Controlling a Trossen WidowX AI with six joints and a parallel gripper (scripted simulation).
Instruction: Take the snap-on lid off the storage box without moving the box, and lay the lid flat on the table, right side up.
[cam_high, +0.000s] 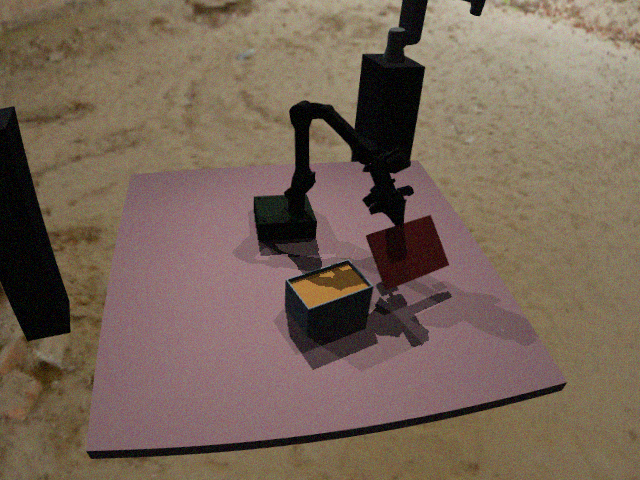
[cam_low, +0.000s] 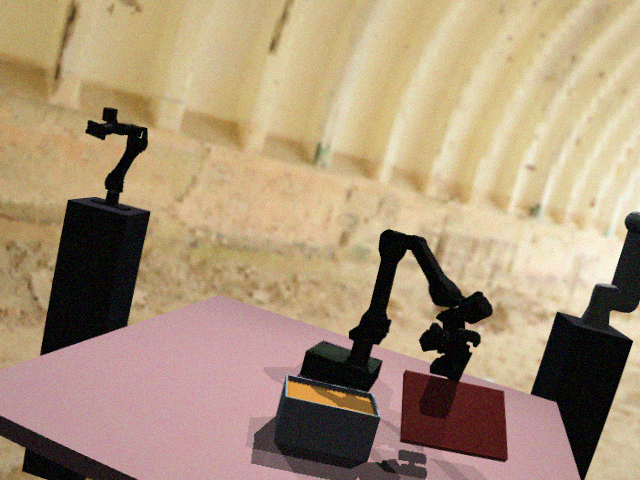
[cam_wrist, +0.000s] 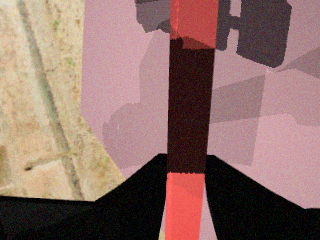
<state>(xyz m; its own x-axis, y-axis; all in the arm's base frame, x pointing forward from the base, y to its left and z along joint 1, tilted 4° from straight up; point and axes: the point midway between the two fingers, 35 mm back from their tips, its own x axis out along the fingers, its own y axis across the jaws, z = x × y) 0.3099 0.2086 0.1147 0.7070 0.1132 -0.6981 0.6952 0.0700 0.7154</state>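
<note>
My gripper tip is now 6 cm short of the red lid, 5 cm above it and 1 cm to the right of it. The rest, counted from my gripper tip: storage box (28 cm to the right, 12 cm below, 10 cm ahead).
</note>
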